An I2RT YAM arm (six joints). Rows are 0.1 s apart.
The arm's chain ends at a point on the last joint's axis. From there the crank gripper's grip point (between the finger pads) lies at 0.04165 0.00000 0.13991 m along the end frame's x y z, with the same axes.
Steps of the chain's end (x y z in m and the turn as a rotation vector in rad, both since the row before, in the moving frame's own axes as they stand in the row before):
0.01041, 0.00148, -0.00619, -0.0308, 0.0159, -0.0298
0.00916, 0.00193, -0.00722, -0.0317, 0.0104, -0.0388
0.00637, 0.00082, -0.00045, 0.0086, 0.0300, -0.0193
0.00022, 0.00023, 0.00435, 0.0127, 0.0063, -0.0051
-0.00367, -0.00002, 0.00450, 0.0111, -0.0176, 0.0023
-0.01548, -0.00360, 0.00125, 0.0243, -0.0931, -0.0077
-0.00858, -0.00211, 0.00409, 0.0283, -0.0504, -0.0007
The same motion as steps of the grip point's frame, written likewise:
0.01267, 0.00450, -0.00692, -0.0308, 0.0159, -0.0298
0.01067, 0.00471, -0.00771, -0.0317, 0.0104, -0.0388
0.01053, -0.00122, -0.00177, 0.0086, 0.0300, -0.0193
0.00110, -0.00176, 0.00407, 0.0127, 0.0063, -0.0051
-0.00614, -0.00148, 0.00520, 0.0111, -0.0176, 0.0023
-0.02868, -0.00731, 0.00447, 0.0243, -0.0931, -0.0077
-0.01568, -0.00612, 0.00595, 0.0283, -0.0504, -0.0007

